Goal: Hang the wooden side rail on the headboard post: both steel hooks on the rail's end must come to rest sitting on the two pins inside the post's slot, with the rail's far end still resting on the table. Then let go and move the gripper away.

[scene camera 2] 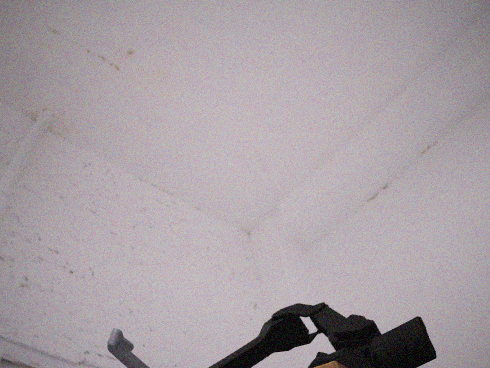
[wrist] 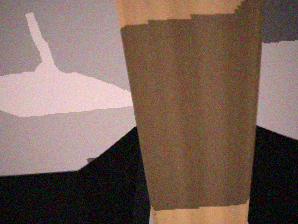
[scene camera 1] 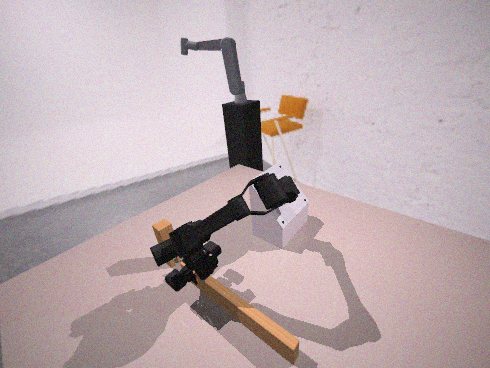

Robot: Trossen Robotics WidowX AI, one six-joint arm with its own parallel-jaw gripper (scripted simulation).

Labels:
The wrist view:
gripper: 182, 124
wooden side rail: 194, 79
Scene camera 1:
gripper: 199, 281

